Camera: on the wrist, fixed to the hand. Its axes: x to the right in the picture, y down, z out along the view.
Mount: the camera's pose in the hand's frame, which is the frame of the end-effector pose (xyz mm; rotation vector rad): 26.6 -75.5 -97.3 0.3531 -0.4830 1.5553
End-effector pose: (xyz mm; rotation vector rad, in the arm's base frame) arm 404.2 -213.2 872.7 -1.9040 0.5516 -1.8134
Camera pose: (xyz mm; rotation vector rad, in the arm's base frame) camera 307.0 -171.4 941.1 -0.9412 1.0024 -0.3699
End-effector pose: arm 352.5 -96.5 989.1 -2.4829 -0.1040 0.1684
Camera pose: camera 390.5 -91.9 1109.1 -1.5809 1.4981 1.2484
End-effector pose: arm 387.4 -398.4 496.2 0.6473 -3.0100 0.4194
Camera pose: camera 391.7 -449.1 611.5 1.3057 2.0421 -0.5509
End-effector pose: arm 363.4 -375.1 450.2 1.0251 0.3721 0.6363
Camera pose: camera 352.3 -320.2 337.4 1.6801 -0.9041 1.6662
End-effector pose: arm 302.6 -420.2 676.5 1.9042 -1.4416 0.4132
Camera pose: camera 396.9 -361.4 735.9 -0.5862 2.7436 -0.8220
